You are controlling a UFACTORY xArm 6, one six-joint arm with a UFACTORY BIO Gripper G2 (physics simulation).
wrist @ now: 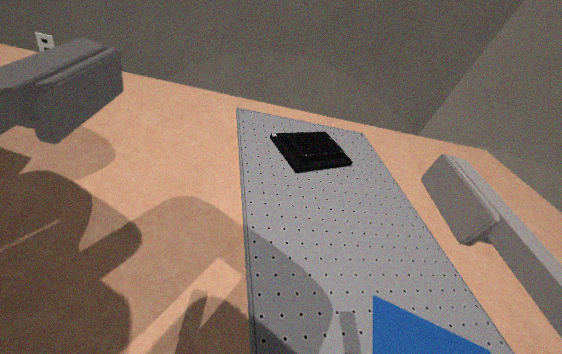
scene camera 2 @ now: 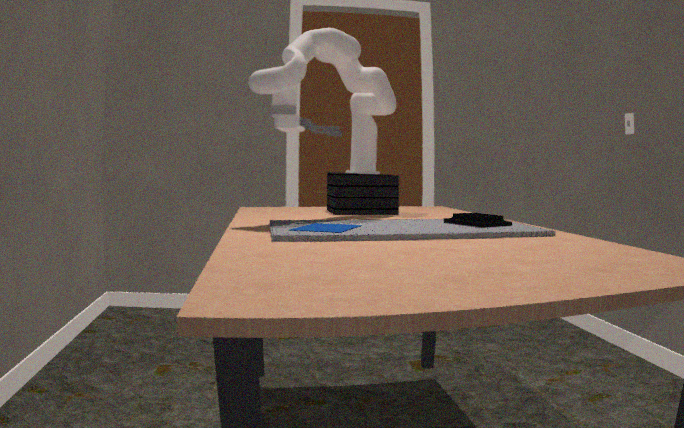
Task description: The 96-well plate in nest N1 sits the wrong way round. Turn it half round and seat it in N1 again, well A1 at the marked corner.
my gripper: wrist; scene camera 2
same spot on my gripper: (wrist: 57, 90) = (scene camera 2: 329, 133)
